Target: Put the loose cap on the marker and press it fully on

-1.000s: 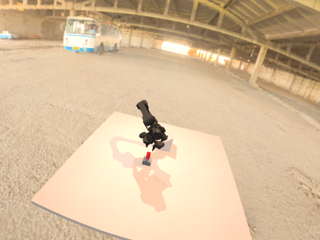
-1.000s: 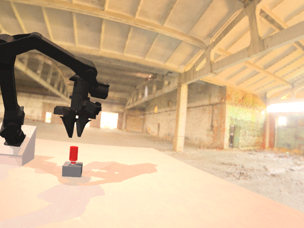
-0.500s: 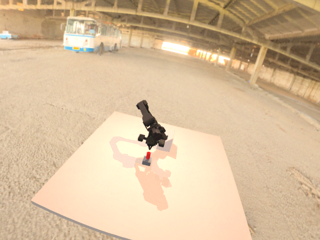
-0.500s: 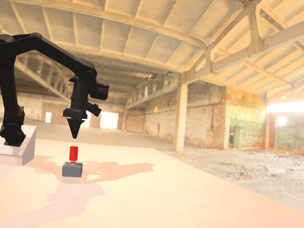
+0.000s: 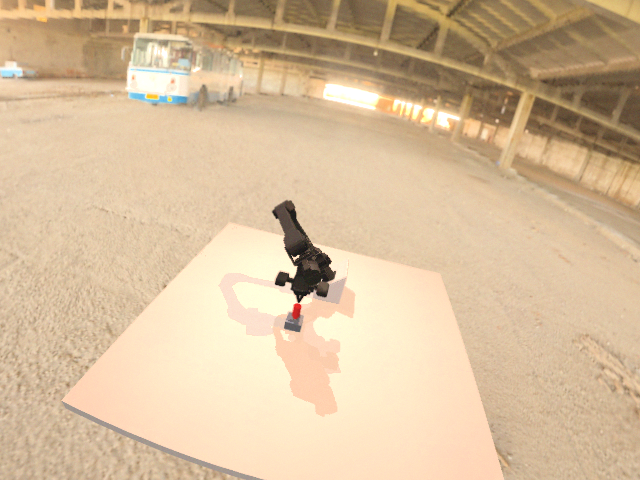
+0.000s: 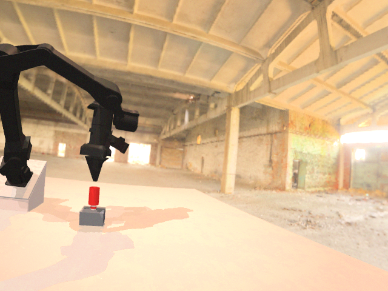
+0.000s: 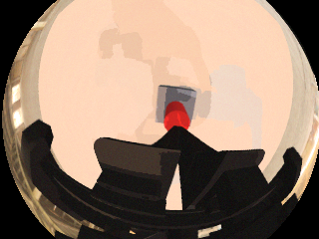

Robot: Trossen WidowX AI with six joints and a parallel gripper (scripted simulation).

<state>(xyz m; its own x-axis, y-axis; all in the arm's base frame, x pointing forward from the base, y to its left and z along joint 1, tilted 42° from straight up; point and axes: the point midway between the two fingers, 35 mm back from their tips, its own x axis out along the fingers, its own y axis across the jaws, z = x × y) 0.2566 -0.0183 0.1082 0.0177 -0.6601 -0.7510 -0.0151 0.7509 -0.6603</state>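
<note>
Now: the red cap 40 mm below my gripper tip. From my gripper tip the other things lie so: grey holder block: 100 mm below.
</note>
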